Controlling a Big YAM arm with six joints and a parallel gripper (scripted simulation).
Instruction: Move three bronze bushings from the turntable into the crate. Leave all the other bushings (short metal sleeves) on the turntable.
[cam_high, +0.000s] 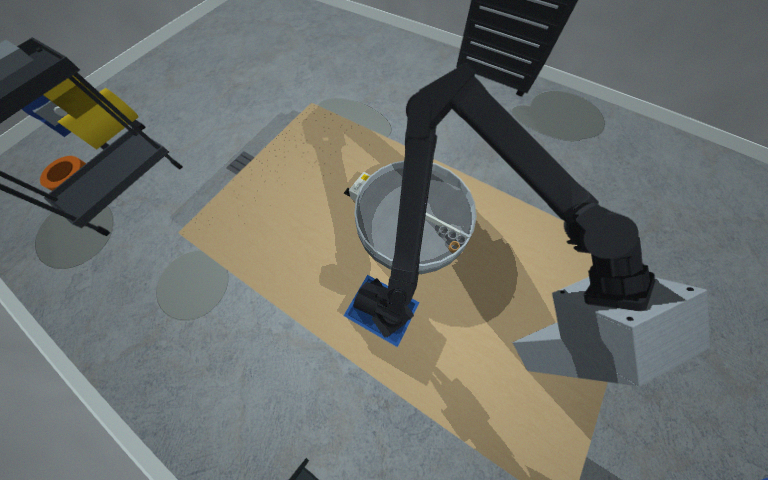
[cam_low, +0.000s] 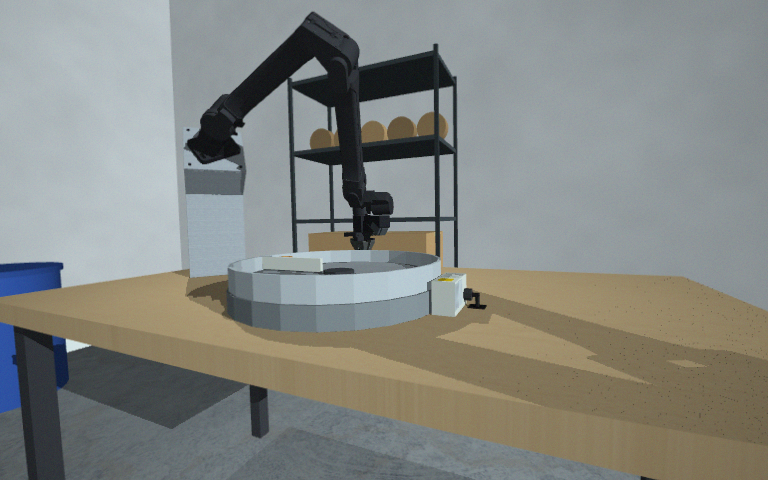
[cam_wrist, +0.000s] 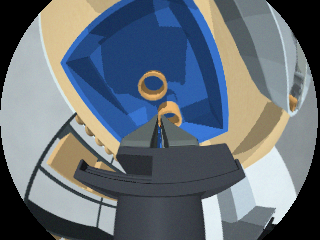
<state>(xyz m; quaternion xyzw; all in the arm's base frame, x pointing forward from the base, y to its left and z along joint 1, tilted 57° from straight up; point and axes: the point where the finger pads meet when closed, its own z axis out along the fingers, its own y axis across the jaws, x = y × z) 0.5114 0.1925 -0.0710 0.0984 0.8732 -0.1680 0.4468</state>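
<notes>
Right now my hand is 40 mm short of the blue crate, 10 mm to the left of it and 10 mm above it. Round my hand: grey turntable 90 mm ahead, 370 mm to the right, 20 mm above.
</notes>
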